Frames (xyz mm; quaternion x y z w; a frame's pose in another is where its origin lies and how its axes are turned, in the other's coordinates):
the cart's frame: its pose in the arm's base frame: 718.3 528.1 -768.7 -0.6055 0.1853 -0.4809 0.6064
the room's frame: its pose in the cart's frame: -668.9 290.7 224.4 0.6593 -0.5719 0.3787 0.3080
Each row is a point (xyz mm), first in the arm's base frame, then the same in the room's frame.
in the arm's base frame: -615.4 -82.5 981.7
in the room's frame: 137.2 -762.3 2734.3
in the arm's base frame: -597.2 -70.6 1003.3
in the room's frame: 167.4 -767.2 2734.9
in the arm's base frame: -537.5 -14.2 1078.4
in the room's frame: 278.7 -769.8 2735.6
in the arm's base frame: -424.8 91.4 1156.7
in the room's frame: 446.0 -761.8 2691.9
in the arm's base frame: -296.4 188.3 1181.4
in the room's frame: 581.4 -757.8 2601.7
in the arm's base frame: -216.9 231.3 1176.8
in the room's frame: 643.1 -764.8 2535.8
